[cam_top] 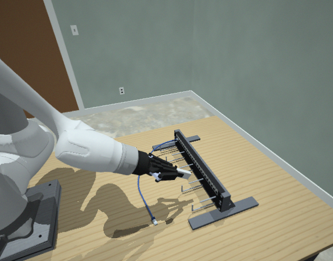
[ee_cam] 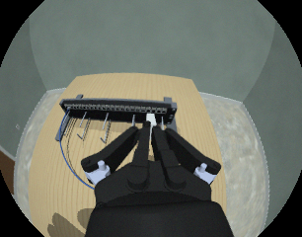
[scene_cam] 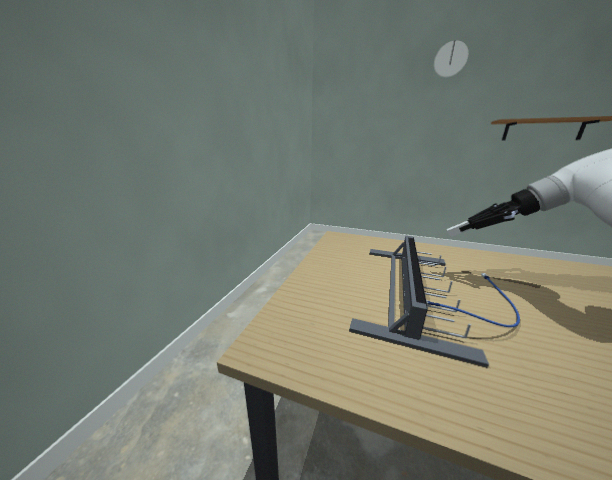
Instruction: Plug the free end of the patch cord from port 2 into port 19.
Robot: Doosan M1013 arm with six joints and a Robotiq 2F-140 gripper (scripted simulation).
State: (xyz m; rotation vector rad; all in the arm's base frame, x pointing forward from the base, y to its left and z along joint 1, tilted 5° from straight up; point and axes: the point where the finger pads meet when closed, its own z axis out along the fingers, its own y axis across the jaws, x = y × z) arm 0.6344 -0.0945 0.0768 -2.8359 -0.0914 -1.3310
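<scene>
My gripper is now 170 mm above the cord plug, 120 mm past it and 40 mm to the left of it.
</scene>
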